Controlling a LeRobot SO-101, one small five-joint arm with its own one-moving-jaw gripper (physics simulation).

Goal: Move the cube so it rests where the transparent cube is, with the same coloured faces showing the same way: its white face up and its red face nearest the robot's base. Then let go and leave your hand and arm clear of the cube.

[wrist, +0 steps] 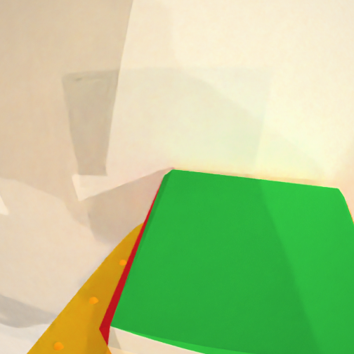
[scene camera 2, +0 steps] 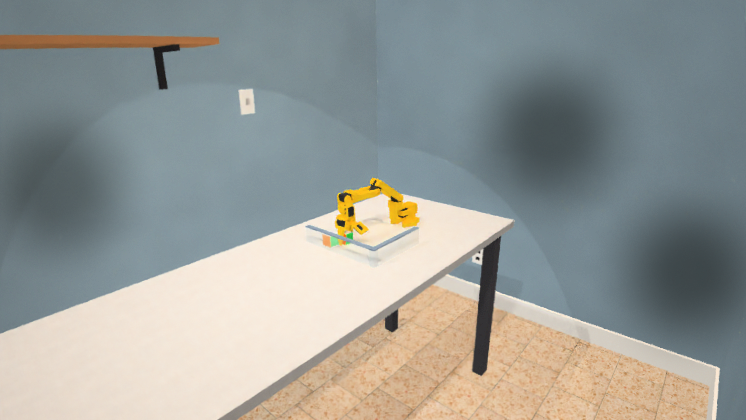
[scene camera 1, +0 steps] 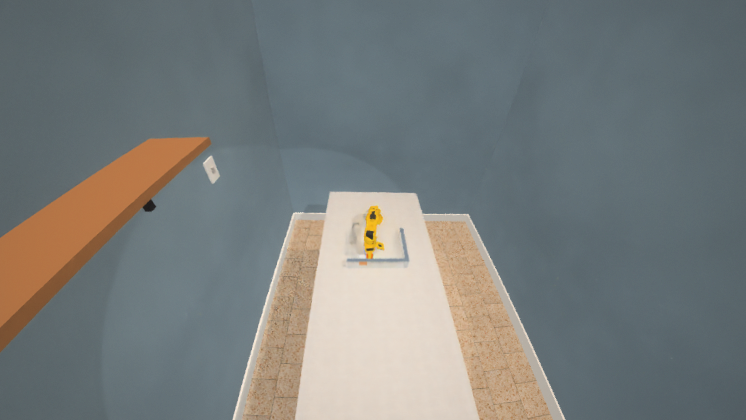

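The cube (scene camera 2: 349, 237) (wrist: 230, 260) is between the jaws of my gripper (scene camera 2: 342, 240) (scene camera 1: 369, 255). In the wrist view its green face fills the lower right, a thin red face shows at its left and a white strip at its lower edge. One yellow jaw (wrist: 80, 315) lies against the red side; the other jaw is hidden. My gripper is shut on the cube. I cannot tell if the cube touches the table. The transparent cube (scene camera 2: 330, 240) (scene camera 1: 362, 263) is close by, left of the held cube in both scene views, with pale orange and green faces.
Low clear walls with a blue-grey top edge (scene camera 1: 375, 259) (scene camera 2: 395, 238) stand around part of the work area, close to both cubes. The white table (scene camera 1: 381, 333) (scene camera 2: 208, 302) reaches well past them. A brown shelf (scene camera 1: 104, 193) (scene camera 2: 104, 41) hangs on the wall.
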